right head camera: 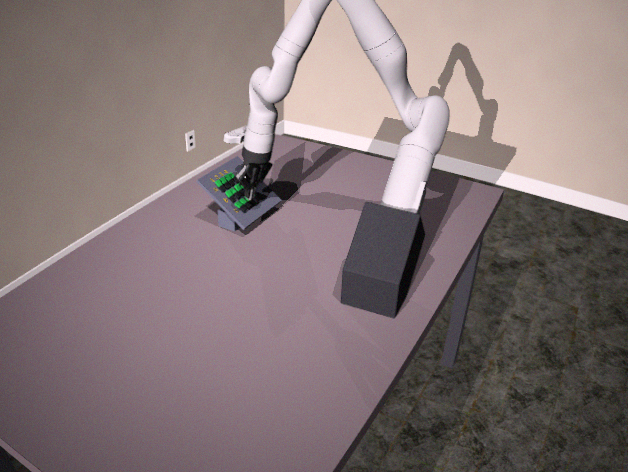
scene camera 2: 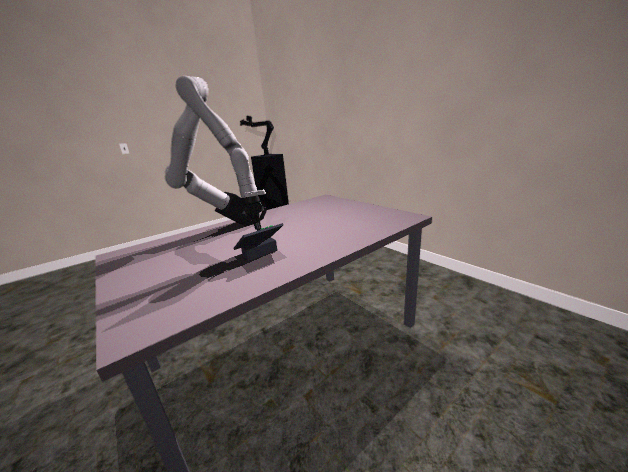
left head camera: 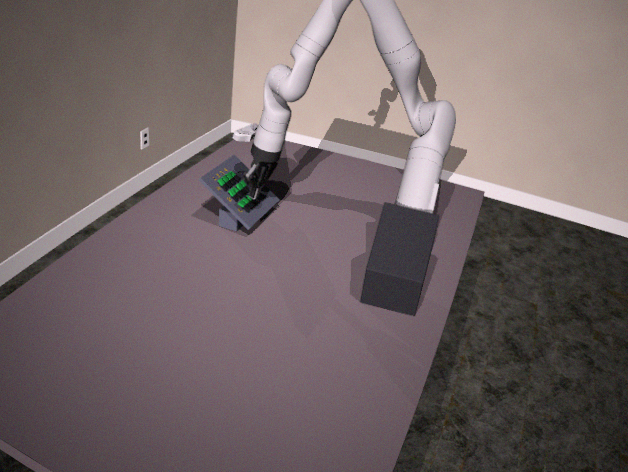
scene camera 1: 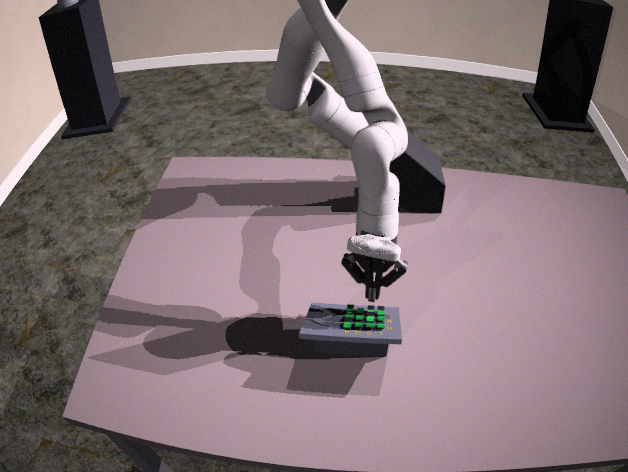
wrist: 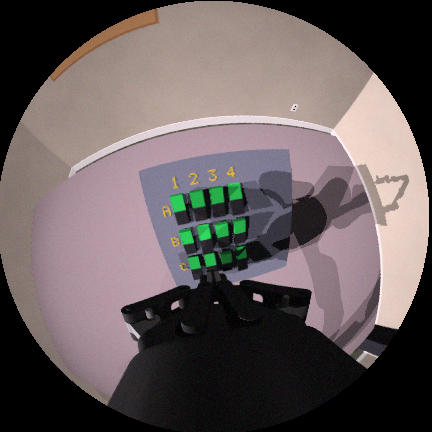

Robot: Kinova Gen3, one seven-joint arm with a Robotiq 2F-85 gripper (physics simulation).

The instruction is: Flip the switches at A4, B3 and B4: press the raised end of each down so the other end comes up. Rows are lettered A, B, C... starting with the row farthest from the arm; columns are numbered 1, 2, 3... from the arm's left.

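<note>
The tilted grey switch panel [left head camera: 248, 223] [scene camera 1: 395, 330] [scene camera 2: 248, 242] [wrist: 155, 185] stands on a block. In the wrist view, switch A4 [wrist: 235, 193] is at the right end of the far row, switch B3 [wrist: 222, 231] is in the middle row, and switch B4 [wrist: 239, 228] is right of it. Each shows a green far part and a dark near part; I cannot tell surely which ends are raised. My gripper [left head camera: 255, 196] [right head camera: 248, 197] [scene camera 1: 372, 299] [scene camera 2: 258, 229] [wrist: 212, 277] is shut and empty. Its tips are by the near side of row C, around column 2, close above the panel; contact is unclear.
The other green and black switches, such as C2 [wrist: 210, 260], surround the targets. Dark arm shadows cross the panel's right side. The dark base block [left head camera: 401, 248] [right head camera: 380, 248] stands on the mauve table [left head camera: 203, 329] [scene camera 1: 482, 380]. A wall runs beyond the panel.
</note>
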